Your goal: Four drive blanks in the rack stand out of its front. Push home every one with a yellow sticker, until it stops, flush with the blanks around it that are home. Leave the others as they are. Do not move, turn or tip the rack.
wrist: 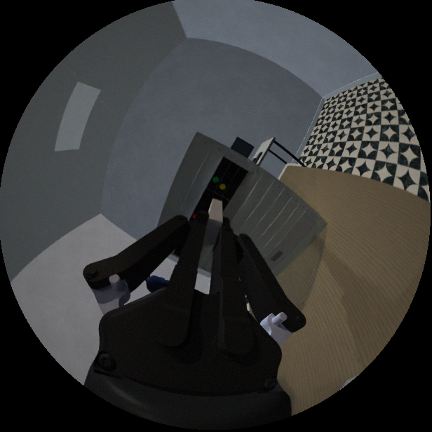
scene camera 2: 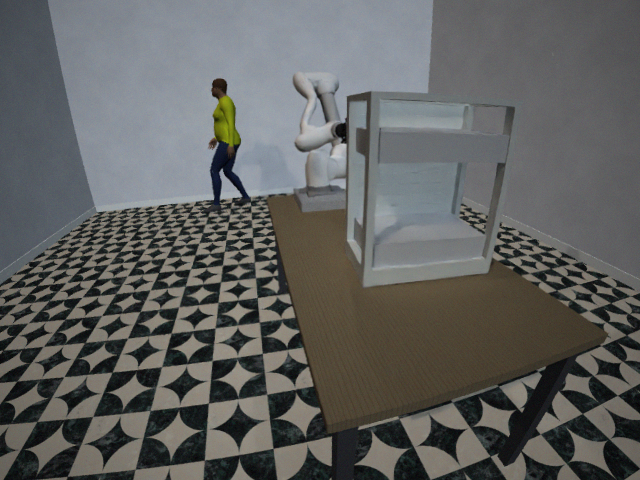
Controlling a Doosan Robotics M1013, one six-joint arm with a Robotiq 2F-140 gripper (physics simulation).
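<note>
The rack stands upright on the table; in the scene view its open rear frame faces the camera and hides the blanks' fronts. In the wrist view its grey front holds dark drive blanks. A green sticker and a yellow sticker sit close together on neighbouring dark blanks, and a red sticker sits lower left, beside the fingers. My gripper is shut and empty. Its pale tip overlaps the dark blanks just below the yellow sticker; contact cannot be told. The fingers hide part of the blanks. How far each blank stands out is unclear.
The rack stands on the brown table. The white arm is behind the rack in the scene view. A person in a yellow top is on the floor at the left. A dark box shows beyond the rack.
</note>
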